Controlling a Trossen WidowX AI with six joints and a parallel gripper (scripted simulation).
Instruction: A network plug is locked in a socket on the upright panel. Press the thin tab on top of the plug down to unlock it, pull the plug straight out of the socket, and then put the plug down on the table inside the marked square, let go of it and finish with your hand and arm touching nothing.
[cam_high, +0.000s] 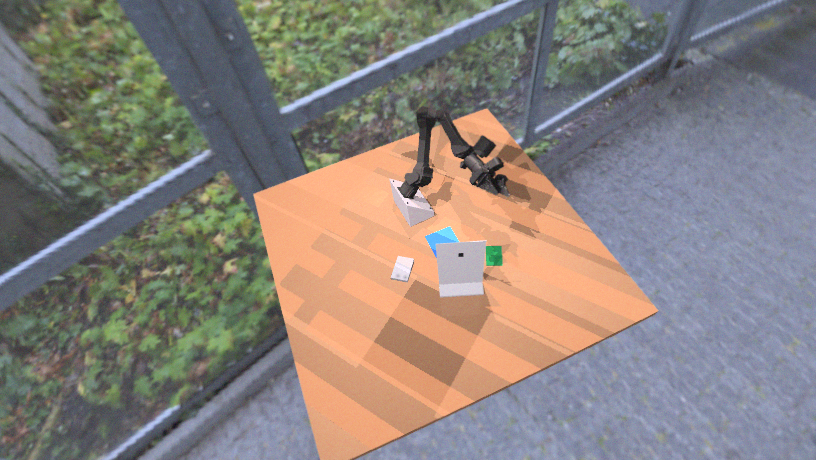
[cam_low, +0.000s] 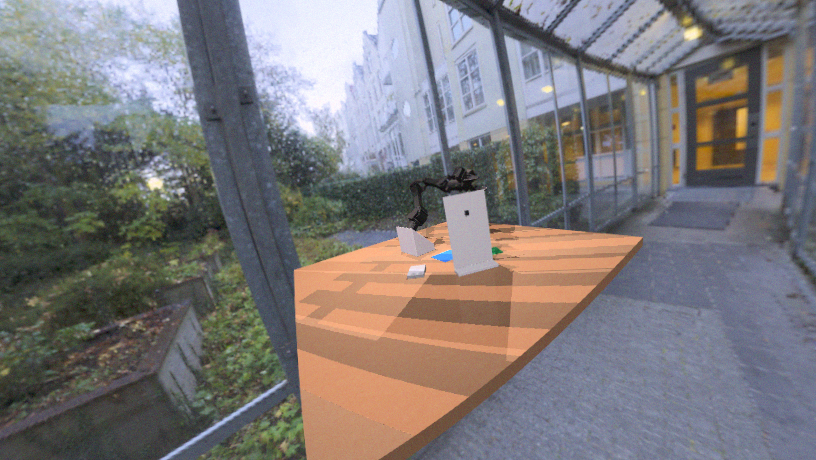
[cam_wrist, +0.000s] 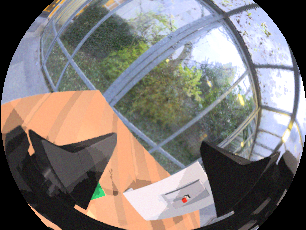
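Right now my gripper tip is 7 cm short of the network plug, 22 cm to the left of it and 9 cm above it. Round my gripper tip: green square: 4 cm ahead, 4 cm to the right, 32 cm below; grey panel: 8 cm ahead, 23 cm to the right, 18 cm below; blue marked square: 13 cm behind, 18 cm to the right, 32 cm below.
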